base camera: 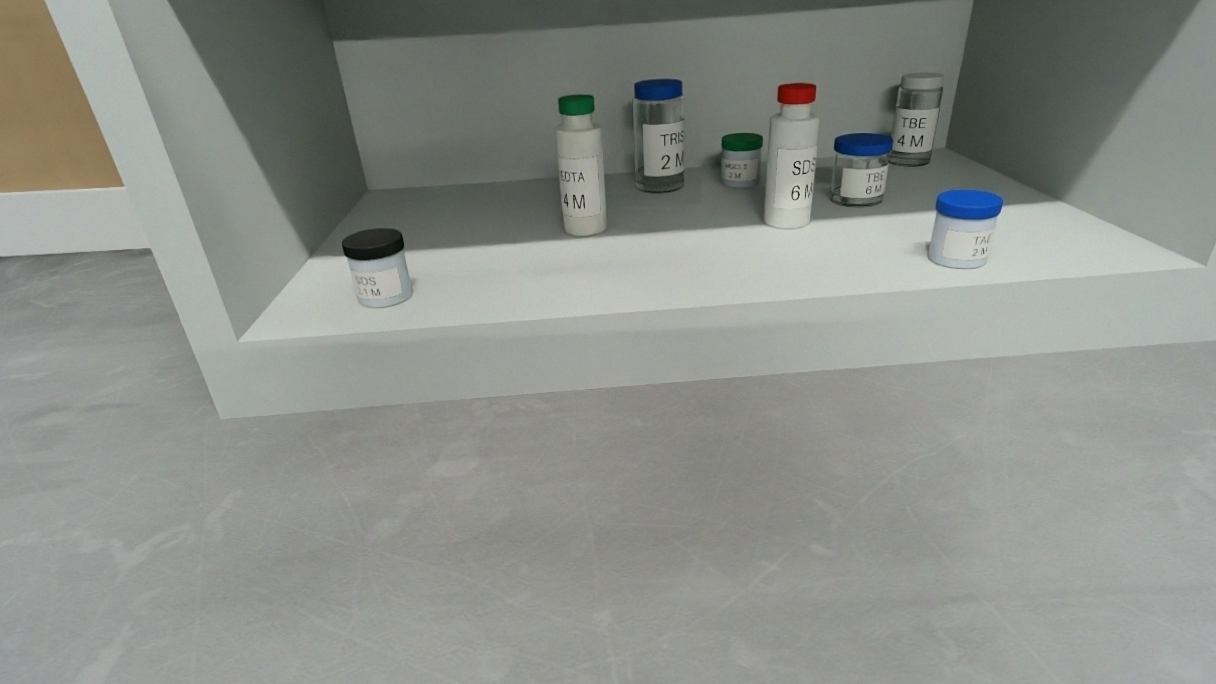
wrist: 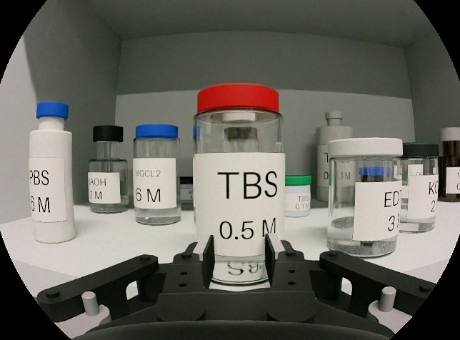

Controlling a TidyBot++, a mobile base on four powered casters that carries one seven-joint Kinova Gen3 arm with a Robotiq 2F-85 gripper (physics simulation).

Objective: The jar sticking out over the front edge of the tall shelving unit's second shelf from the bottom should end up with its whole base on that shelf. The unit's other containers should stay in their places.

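Places are measured from the arm's base along level axes (x ahead, y left, z up), in millimetres.
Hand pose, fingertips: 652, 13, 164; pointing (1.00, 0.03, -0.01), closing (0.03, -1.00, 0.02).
After its pixels a point has its place, as x, y, z.
The jar (wrist: pixel 239 200), clear glass with a red lid and a white "TBS 0.5 M" label, stands upright in the middle of the wrist view, at the front of the shelf (wrist: pixel 115 237). Its lower part shows between and beyond the fingertips. My gripper (wrist: pixel 239 248) is partly open with nothing gripped, its fingertips low in front of the jar. The gripper hides the shelf's front edge below the jar, so how far the base overhangs cannot be told. The jar and gripper do not show in the base view.
The EDTA jar (wrist: pixel 365 200) stands close on the right, the MGCL2 jar (wrist: pixel 156 175) and PBS bottle (wrist: pixel 51 185) on the left. The TBS 0.1 M jar (wrist: pixel 298 196) stands behind. In the base view, a lower shelf (base camera: pixel 510 285) {716, 102, -320} holds several containers, including a black-lidded jar (base camera: pixel 378 270) {680, 212, -283}.
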